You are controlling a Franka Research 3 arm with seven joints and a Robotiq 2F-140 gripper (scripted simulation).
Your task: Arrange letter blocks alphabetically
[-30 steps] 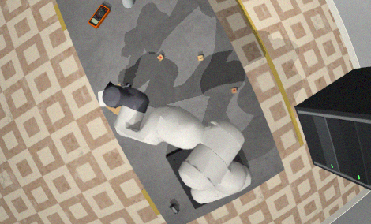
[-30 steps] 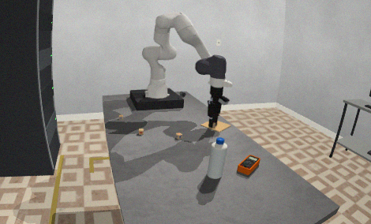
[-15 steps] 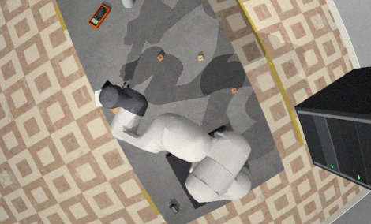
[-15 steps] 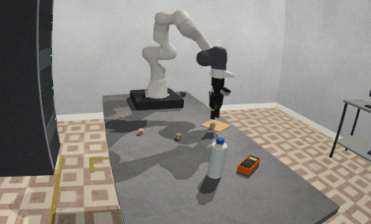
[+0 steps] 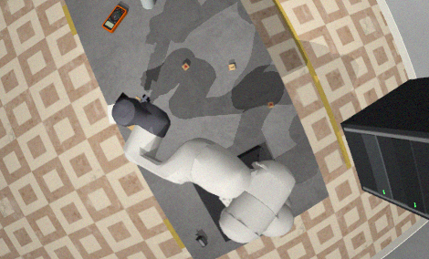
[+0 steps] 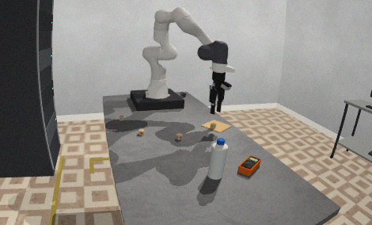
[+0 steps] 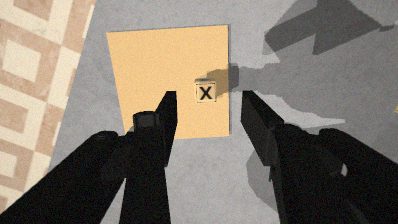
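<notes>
The red k block lies 520 mm to the right of my hand, 240 mm behind it and 120 mm below it. Round my hand: white bottle 460 mm ahead, 230 mm to the right, 50 mm below; then tan mat 130 mm below, 30 mm to the left, 20 mm behind.
</notes>
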